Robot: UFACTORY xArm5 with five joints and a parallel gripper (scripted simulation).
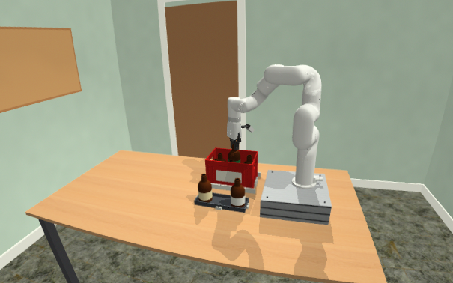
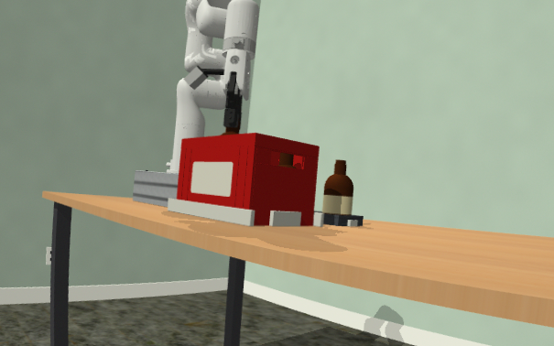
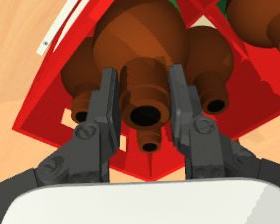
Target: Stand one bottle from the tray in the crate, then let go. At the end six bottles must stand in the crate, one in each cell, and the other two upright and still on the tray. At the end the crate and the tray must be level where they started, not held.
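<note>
The red crate is 140 mm below my hand, 40 mm to the left of it and 10 mm ahead of it. From my hand the other things lie so: dark tray 270 mm to the left, 210 mm below, 60 mm ahead.
</note>
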